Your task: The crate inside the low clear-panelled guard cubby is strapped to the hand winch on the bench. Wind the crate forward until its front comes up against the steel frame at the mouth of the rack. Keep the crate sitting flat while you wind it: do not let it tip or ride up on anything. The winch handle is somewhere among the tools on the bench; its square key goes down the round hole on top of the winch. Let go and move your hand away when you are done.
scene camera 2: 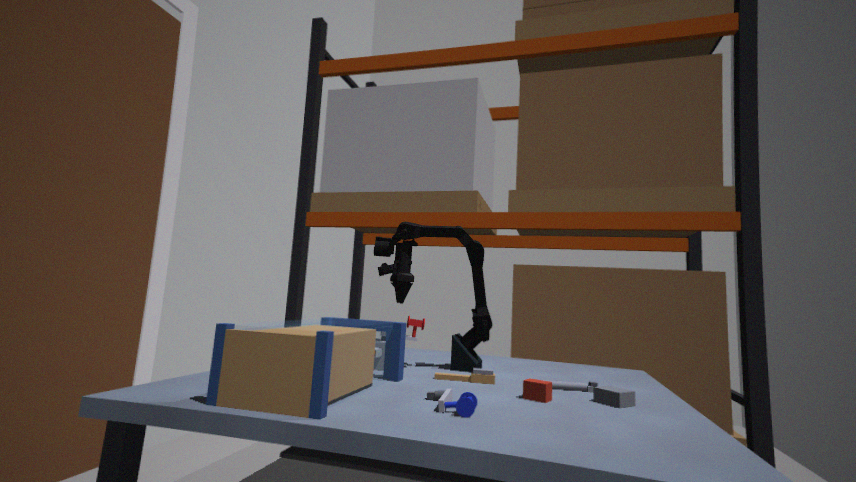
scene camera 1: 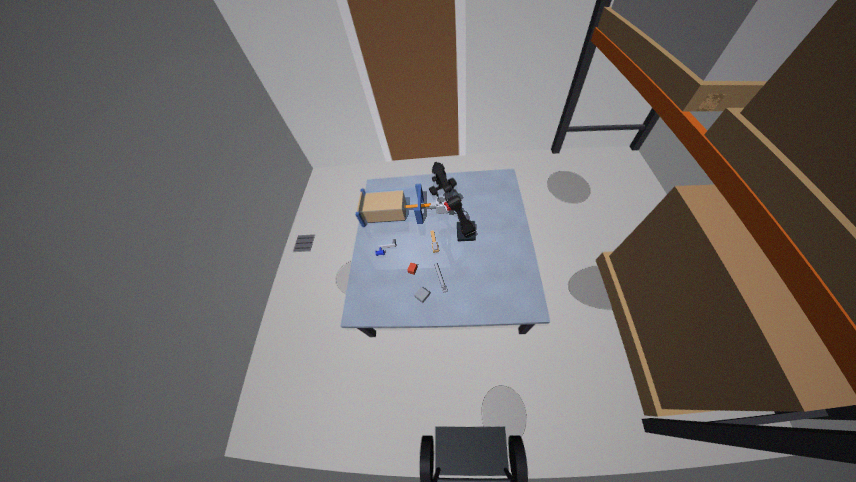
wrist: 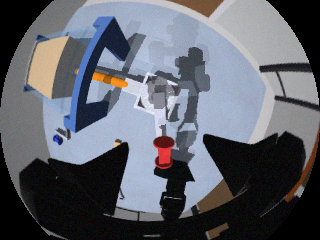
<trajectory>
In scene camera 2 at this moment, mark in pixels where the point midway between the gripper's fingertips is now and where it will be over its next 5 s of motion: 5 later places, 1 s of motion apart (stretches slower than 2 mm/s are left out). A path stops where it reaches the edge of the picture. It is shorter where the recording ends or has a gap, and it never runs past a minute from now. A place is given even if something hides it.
The gripper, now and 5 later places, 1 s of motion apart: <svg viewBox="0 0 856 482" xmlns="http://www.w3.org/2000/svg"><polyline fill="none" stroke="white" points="399,303 398,334 397,337 397,338 396,341 396,341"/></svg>
</trajectory>
